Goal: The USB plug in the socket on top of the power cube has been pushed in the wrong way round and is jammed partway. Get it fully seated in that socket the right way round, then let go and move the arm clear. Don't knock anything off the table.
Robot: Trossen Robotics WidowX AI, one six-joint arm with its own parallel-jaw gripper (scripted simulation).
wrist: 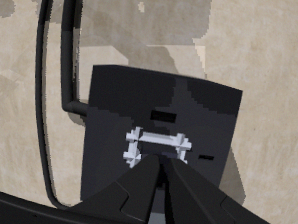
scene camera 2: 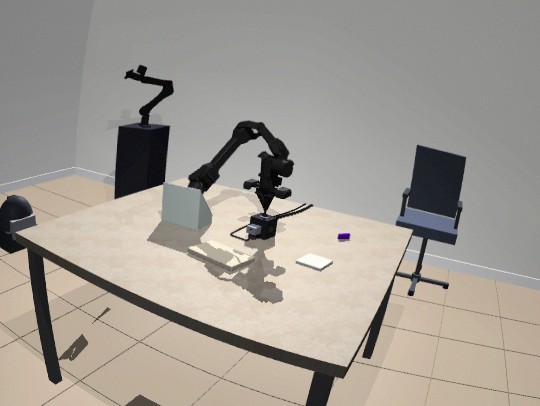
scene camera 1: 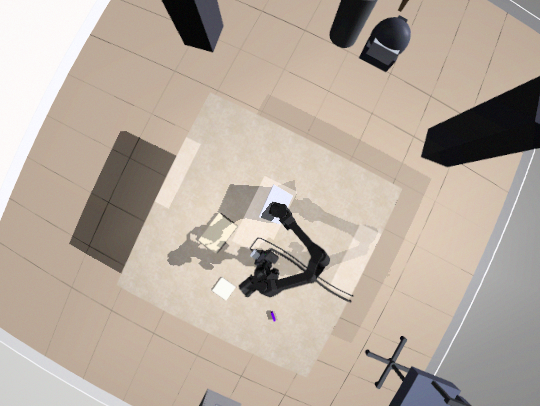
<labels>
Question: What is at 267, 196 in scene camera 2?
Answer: My gripper.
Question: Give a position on a USB socket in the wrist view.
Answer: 137, 138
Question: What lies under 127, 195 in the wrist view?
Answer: My gripper.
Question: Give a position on a black power cube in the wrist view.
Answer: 121, 98
</labels>
